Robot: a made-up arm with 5 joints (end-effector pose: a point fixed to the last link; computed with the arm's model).
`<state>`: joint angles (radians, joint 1 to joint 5).
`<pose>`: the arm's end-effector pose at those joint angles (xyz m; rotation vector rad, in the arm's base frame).
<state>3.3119 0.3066 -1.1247 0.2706 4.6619</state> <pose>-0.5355 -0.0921 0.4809 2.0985 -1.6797 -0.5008</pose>
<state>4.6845 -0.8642 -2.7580 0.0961 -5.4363</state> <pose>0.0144 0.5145 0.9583 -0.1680 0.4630 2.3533</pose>
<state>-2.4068 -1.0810 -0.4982 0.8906 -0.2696</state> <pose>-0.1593 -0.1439 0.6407 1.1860 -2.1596 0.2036</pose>
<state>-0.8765 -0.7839 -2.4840 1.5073 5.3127</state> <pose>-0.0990 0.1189 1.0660 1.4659 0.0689 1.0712</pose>
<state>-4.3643 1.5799 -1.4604 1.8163 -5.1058</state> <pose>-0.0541 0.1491 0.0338 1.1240 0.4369 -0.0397</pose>
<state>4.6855 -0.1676 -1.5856 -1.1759 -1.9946</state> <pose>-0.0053 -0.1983 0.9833 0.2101 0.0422 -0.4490</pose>
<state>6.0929 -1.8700 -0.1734 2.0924 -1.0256</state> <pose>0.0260 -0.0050 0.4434 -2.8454 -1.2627 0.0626</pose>
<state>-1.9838 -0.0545 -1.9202 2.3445 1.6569</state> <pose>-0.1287 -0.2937 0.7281 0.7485 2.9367 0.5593</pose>
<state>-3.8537 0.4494 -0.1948 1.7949 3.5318</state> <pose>-0.0012 0.0010 0.3435 1.2804 -0.7871 2.4413</pose>
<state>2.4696 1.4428 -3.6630 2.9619 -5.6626</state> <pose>-0.3644 0.2899 0.4657 1.4454 1.9160 -0.0240</pose>
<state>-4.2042 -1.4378 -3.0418 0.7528 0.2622</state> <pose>0.3527 -0.6332 0.5742 0.3695 0.4737 -0.7769</pose>
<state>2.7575 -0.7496 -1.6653 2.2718 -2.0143</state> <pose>-0.0954 0.0386 0.8130 2.2436 -2.1142 -0.2059</pose>
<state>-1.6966 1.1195 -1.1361 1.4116 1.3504</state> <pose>-0.0302 -0.2386 0.0995 -0.1065 2.2493 1.8588</pose>
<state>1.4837 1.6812 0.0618 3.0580 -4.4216</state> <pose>0.0114 0.1305 0.4172 -1.6321 0.3121 0.1546</pose>
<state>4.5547 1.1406 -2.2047 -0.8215 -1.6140</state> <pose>-0.1027 -0.6462 0.5548 1.2558 -0.0720 -0.1737</pose>
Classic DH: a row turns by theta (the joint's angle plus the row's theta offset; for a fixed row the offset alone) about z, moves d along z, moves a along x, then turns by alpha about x. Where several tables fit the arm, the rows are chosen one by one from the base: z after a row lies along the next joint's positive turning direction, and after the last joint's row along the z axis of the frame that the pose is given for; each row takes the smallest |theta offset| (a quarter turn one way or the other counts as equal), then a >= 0, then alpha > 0; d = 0 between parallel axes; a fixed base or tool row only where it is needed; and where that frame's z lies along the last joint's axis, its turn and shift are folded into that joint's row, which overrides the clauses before.
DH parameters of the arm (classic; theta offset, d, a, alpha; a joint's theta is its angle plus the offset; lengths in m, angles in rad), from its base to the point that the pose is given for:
joint 1: 0 0.427 0 -1.5708
joint 2: -1.3848 0 0.2931 0
joint 3: -0.4087 0 -0.2889 0
joint 4: -1.3481 0 -0.1024 1.5708
joint 5: 3.1416 0.1307 0 0

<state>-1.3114 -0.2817 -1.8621 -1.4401 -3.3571</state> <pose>0.0066 -0.0248 0.9994 -0.2541 -0.4163 -1.4998</pose>
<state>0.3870 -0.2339 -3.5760 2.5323 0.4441</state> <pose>-0.0778 -0.0317 0.9616 -2.1955 0.0627 -1.4924</pose>
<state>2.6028 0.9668 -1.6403 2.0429 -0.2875</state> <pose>-0.3312 0.1980 0.2391 0.2270 1.7969 -0.5937</pose>
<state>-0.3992 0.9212 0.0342 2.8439 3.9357</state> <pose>0.0625 -0.0263 0.5093 0.3719 0.5475 0.3805</pose>
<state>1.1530 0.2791 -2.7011 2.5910 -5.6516</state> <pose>0.1413 0.3182 0.7969 2.9043 0.7748 -0.1598</pose>
